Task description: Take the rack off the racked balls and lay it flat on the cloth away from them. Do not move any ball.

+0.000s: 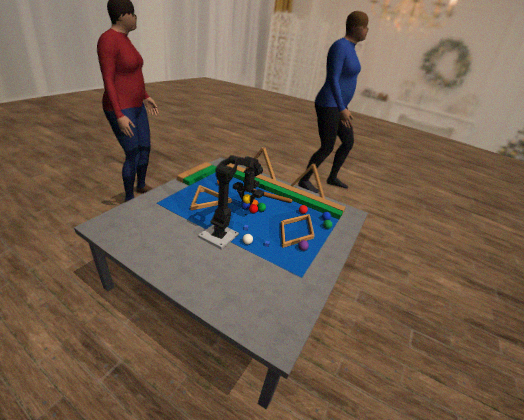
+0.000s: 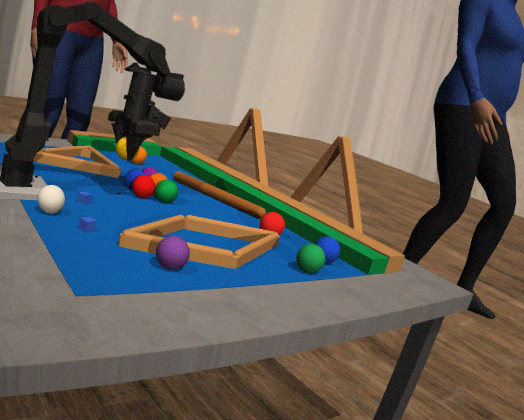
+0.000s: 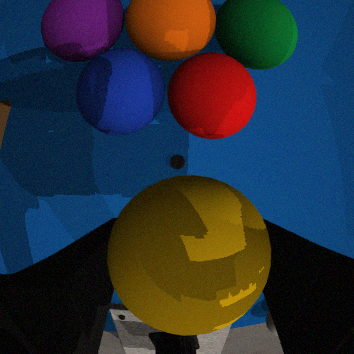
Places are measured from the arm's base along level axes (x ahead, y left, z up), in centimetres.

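Pixels of known places: gripper, fingertip midpoint: (image 1: 246,202) (image 2: 125,157) (image 3: 185,226); arm's base, origin of the base link: (image 1: 219,233) (image 2: 14,182) (image 3: 174,340).
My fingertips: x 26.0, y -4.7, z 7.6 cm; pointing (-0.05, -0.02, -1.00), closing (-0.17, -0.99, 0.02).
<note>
For each thing: its top centre in the pictures, then the offset to it from my fingertips. Level surfaces: height alone.
- yellow ball, middle of its top: (image 3: 198,323) (image 2: 129,136) (image 1: 247,194) dx +0.3, dy +0.0, dz +5.1 cm
- blue cloth, its level: dz -9.1 cm
- wooden triangle rack, middle of its top: (image 2: 82,151) (image 1: 205,193) dx +5.4, dy +31.5, dz -6.0 cm
- wooden diamond rack, middle of its top: (image 2: 208,231) (image 1: 297,227) dx -0.3, dy -33.0, dz -6.1 cm
- white cue ball, middle of its top: (image 2: 52,185) (image 1: 248,234) dx -23.9, dy -11.2, dz -3.5 cm
- brown rod, middle of its top: (image 2: 217,187) (image 1: 268,193) dx +28.2, dy -4.9, dz -6.2 cm
My gripper (image 1: 248,197) (image 2: 130,147) (image 3: 185,226) is shut on a yellow ball (image 1: 246,198) (image 2: 121,147) (image 3: 189,254) and holds it above the blue cloth (image 1: 269,254) (image 2: 102,267). Just beyond it lies a tight cluster of balls with no rack around it: purple (image 3: 82,28), orange (image 3: 170,28), green (image 3: 256,33) (image 2: 166,191), blue (image 3: 121,91) and red (image 3: 212,95) (image 2: 144,186). A wooden triangle rack (image 1: 207,204) (image 2: 98,168) lies flat on the cloth to the left, apart from the balls.
A wooden diamond rack (image 1: 295,218) (image 2: 210,255) lies flat on the right. Loose balls, a white cue ball (image 1: 247,238) (image 2: 56,199), a brown rod (image 2: 219,193) and small blue cubes (image 2: 87,223) lie on the cloth. A green cushion (image 2: 285,217) bounds the far side; two triangle racks (image 2: 259,146) lean behind it.
</note>
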